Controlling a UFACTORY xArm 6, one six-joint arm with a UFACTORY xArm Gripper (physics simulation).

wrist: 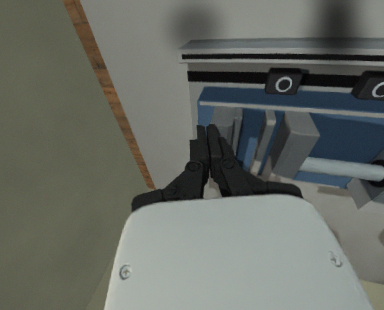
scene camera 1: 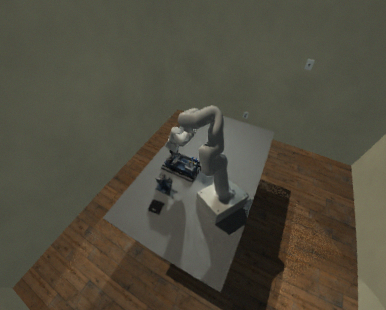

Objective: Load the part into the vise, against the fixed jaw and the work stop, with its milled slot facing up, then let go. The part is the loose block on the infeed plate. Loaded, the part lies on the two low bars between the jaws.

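Places are measured from the arm's base along level axes (x ahead, y left, z up), in metres.
Pixels of known places: gripper, fingertip midpoint: (wrist: 205, 136) (scene camera 1: 171, 152); arm's base at its link origin: (scene camera 1: 222, 192).
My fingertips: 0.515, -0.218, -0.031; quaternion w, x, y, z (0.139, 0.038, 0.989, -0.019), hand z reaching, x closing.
For each thing: its middle in the pictures, then the offset to it from my fingertips, as dx, dy, dz. Level surfaces: height alone.
- vise at the middle of its body: (wrist: 309, 144) (scene camera 1: 181, 163) -0.110, +0.043, -0.048
- blue bed at the middle of its body: (wrist: 305, 142) (scene camera 1: 181, 164) -0.110, +0.048, -0.058
- dark infeed plate at the middle of its body: (scene camera 1: 155, 206) -0.087, +0.447, -0.094
- small blue-and-dark fixture at the middle of its body: (scene camera 1: 162, 181) -0.060, +0.277, -0.017
- table at its surface level: dz -0.098
The vise (scene camera 1: 182, 166) has a blue bed (wrist: 340, 135). In the wrist view, the grey fixed jaw (wrist: 223, 119) is at the left and the moving jaw (wrist: 298, 142) with its round screw rod (wrist: 342, 169) is to the right. Two thin upright plates stand between them. My gripper (scene camera 1: 172, 151) (wrist: 205, 136) is shut and empty, its tips over the fixed-jaw end and partly hiding it; their exact height is unclear. The dark infeed plate (scene camera 1: 156, 206) lies nearer the table's front, with a small light mark. I cannot clearly make out the loose part, its slot or the work stop.
A small blue-and-dark fixture (scene camera 1: 164, 184) stands between the vise and the infeed plate. Black clamps (wrist: 283, 82) sit along the vise's rail side. The robot base (scene camera 1: 222, 200) is at the right of the table (scene camera 1: 200, 260). The wooden floor shows past the table edge.
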